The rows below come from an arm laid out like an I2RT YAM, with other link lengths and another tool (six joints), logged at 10 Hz.
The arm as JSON. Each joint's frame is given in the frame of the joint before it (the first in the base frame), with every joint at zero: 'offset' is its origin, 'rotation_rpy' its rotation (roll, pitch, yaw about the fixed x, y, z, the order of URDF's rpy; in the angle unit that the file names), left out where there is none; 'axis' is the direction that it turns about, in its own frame. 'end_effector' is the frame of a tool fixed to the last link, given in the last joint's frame.
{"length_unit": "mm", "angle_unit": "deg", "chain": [
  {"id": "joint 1", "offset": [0.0, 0.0, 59.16], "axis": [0.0, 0.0, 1.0]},
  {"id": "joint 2", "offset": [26.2, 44.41, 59.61], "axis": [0.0, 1.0, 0.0]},
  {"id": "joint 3", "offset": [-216.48, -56.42, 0.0], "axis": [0.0, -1.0, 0.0]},
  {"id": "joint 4", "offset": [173.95, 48.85, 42.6], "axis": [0.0, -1.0, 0.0]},
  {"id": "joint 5", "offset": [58.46, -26.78, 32.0], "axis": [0.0, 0.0, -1.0]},
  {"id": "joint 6", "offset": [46.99, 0.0, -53.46], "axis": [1.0, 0.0, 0.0]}
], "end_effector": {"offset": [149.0, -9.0, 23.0], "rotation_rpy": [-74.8, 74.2, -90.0]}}
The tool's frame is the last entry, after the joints.
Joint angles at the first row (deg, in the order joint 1, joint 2, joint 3, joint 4, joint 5, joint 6):
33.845, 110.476, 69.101, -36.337, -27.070, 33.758
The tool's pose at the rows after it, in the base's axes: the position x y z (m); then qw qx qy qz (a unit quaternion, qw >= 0):
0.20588 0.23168 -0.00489 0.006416 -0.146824 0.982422 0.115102
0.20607 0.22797 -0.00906 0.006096 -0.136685 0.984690 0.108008
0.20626 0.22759 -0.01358 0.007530 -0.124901 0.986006 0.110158
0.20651 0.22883 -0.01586 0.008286 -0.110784 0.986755 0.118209
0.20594 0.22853 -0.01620 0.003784 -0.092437 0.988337 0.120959
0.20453 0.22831 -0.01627 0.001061 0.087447 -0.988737 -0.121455
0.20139 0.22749 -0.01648 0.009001 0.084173 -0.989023 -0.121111
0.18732 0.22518 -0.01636 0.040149 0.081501 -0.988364 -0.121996
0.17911 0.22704 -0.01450 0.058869 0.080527 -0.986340 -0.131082
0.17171 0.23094 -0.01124 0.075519 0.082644 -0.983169 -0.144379
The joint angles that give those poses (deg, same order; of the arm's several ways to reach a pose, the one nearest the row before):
33.868, 110.564, 68.075, -36.054, -26.043, 34.960
33.845, 110.563, 66.982, -34.984, -25.168, 36.074
33.866, 110.563, 65.210, -32.426, -25.103, 37.625
33.780, 110.323, 63.550, -29.869, -25.627, 39.484
33.780, 109.972, 62.827, -28.994, -25.780, 41.845
33.780, 109.972, 62.826, -29.233, -25.999, 42.479
33.780, 109.973, 62.829, -29.912, -26.349, 42.872
33.802, 109.974, 62.806, -32.839, -28.163, 43.157
33.780, 109.974, 62.785, -34.086, -30.130, 43.354
33.802, 109.994, 62.935, -35.133, -32.447, 43.266

